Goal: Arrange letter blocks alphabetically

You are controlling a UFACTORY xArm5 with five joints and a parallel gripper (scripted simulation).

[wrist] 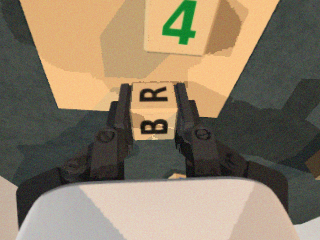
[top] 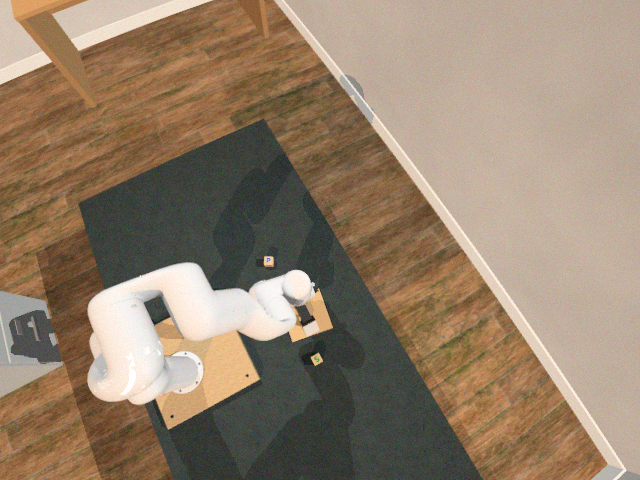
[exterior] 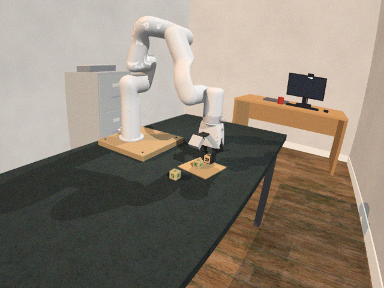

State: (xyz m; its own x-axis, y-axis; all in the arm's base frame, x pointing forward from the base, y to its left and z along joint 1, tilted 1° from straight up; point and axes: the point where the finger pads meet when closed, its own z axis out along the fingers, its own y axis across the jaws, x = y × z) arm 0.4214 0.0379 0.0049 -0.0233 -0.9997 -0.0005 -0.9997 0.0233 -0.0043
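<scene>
The tan mat lies 5 cm to the right of my hand and 3 cm below it. Round my hand: green-lettered block: 19 cm to the right, 3 cm behind, 2 cm below.
</scene>
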